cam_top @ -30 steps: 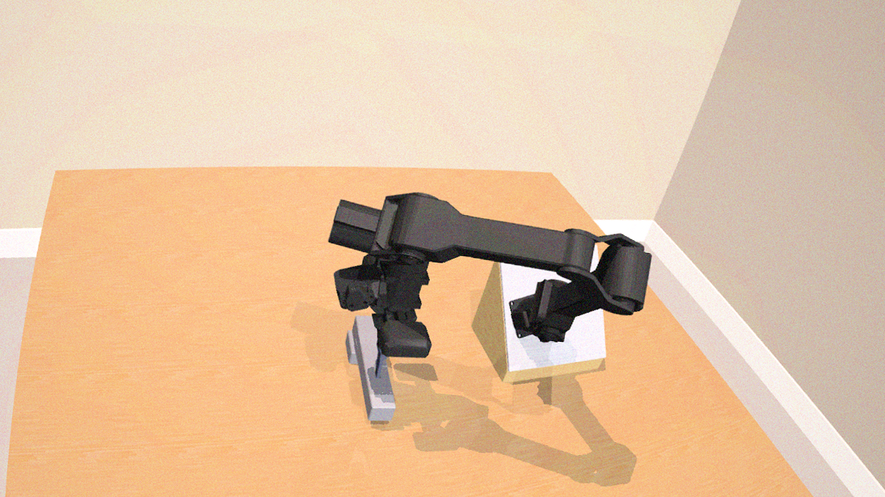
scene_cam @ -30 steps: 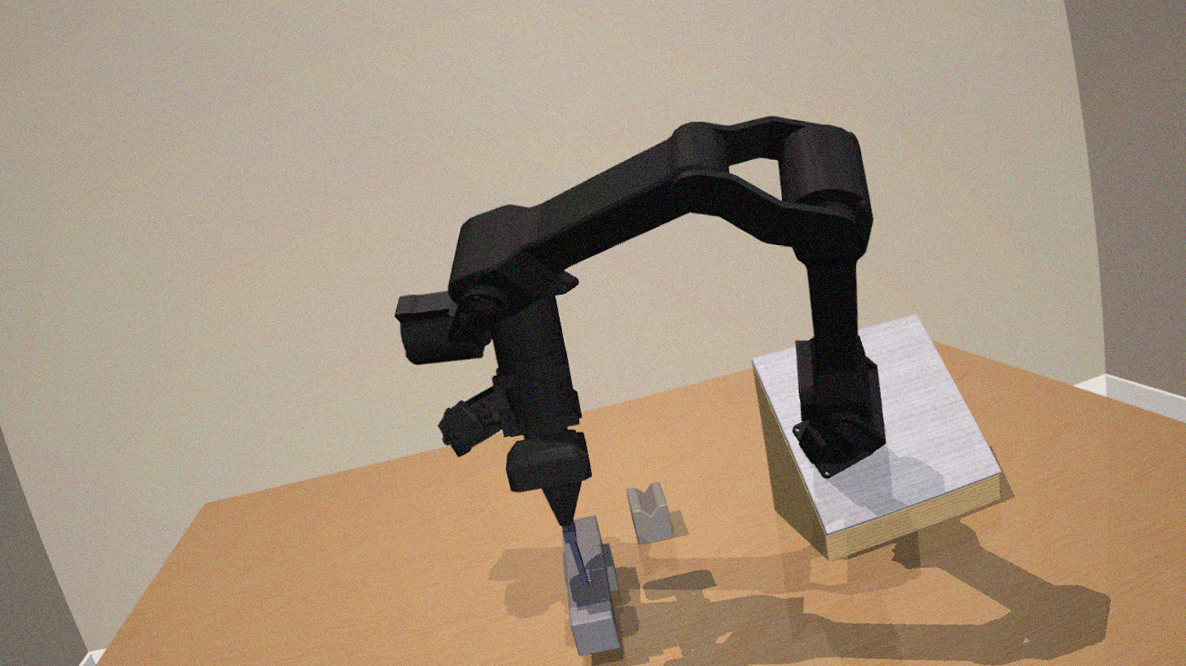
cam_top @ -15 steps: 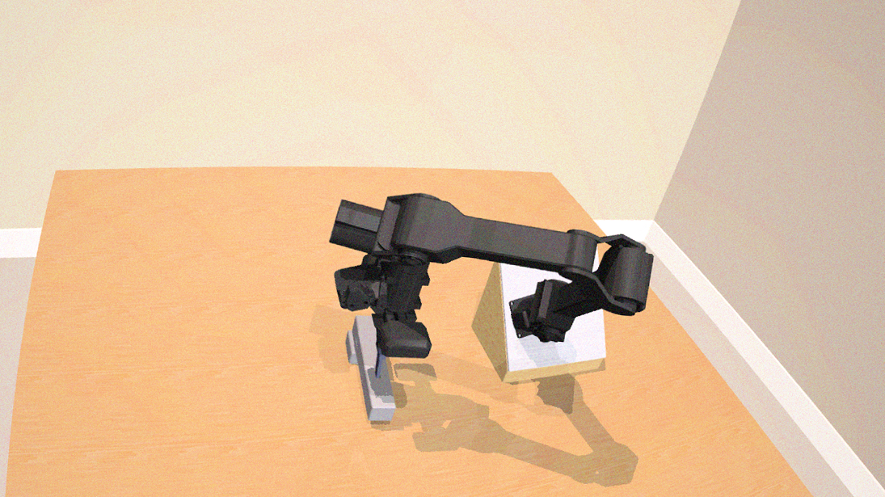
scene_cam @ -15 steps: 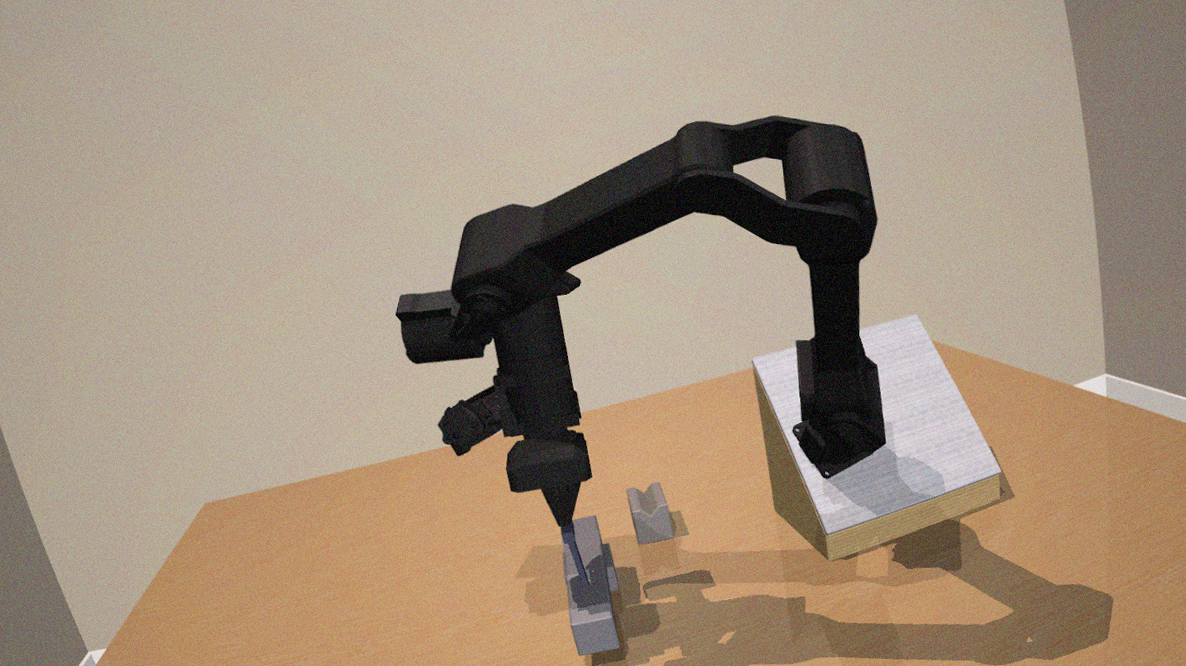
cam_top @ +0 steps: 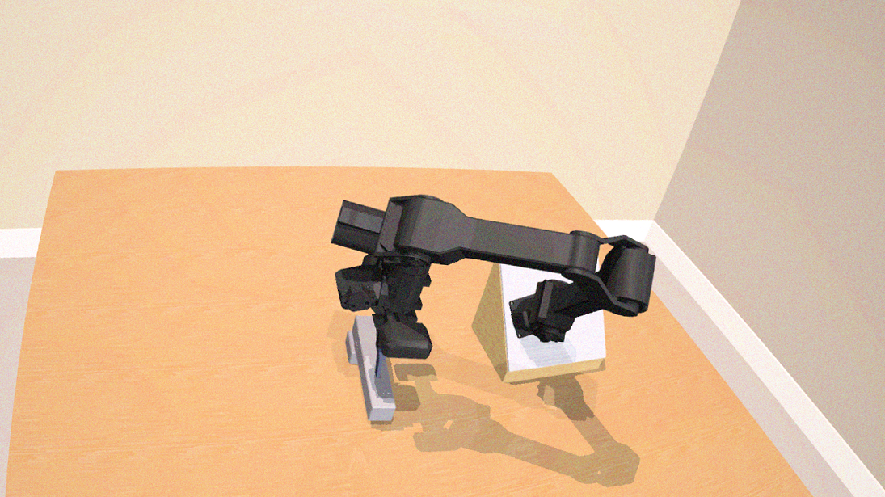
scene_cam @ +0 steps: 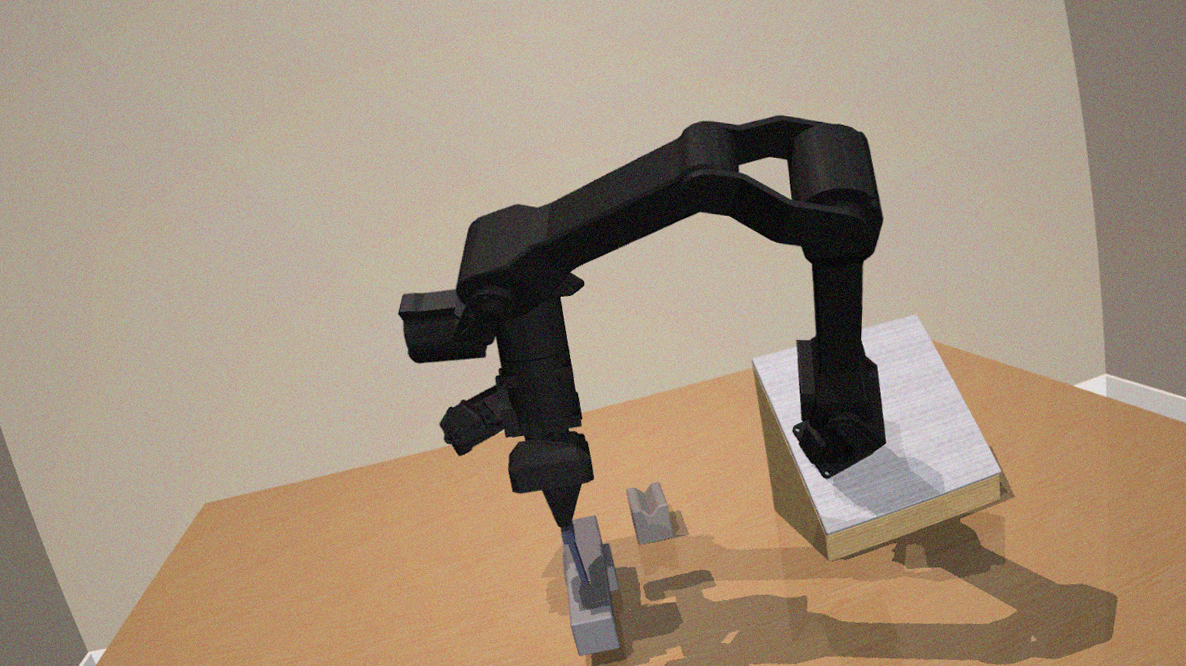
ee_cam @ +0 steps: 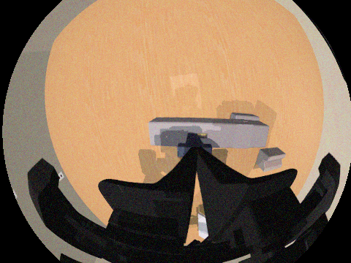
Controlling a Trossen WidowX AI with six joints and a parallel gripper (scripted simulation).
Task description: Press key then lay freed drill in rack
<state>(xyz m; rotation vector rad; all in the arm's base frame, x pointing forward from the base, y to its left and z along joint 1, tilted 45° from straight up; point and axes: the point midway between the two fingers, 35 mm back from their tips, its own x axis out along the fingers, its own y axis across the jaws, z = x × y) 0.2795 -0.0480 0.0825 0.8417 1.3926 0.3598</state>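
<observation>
My gripper tip is now 30 mm above the blue key. Round my gripper tip: drill: 20 mm behind, 50 mm to the right, 70 mm below; grey holder block: 20 mm behind, 40 mm to the right, 80 mm below; grey rack: 130 mm behind, 180 mm to the right, 100 mm below.
</observation>
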